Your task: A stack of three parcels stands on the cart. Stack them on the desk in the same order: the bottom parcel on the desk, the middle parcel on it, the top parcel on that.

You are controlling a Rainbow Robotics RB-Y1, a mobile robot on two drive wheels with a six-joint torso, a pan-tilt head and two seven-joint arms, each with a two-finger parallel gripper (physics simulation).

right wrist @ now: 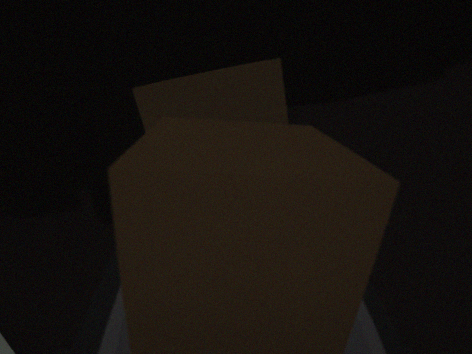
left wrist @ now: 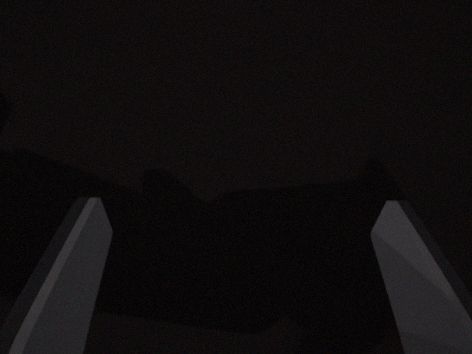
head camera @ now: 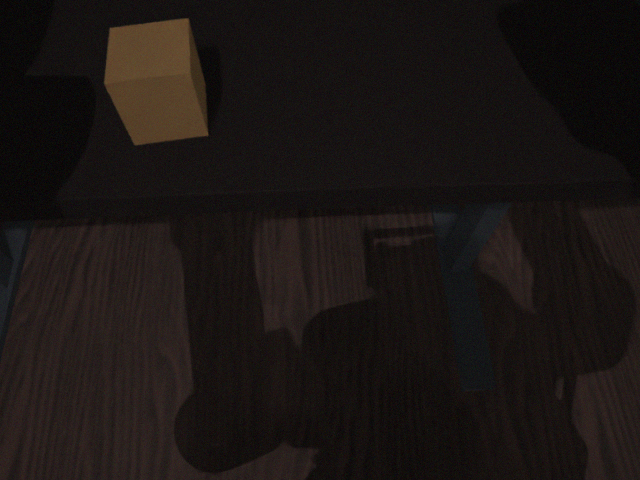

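Note:
A tan parcel stands on a dark top that looks like the desk, at the upper left of the head view. My right gripper is shut on another tan parcel, which fills the middle of the right wrist view and hides most of the fingers. Beyond its far edge shows part of the standing parcel. Their height difference and gap are hard to tell. My left gripper is open, with nothing between its fingers. Neither gripper shows in the head view. The third parcel cannot be made out.
The dark top's near edge runs across the head view. Below it are a blue-grey leg, part of another blue-grey support at the left, and wood-grained floor with broad shadows. Both wrist views are very dark.

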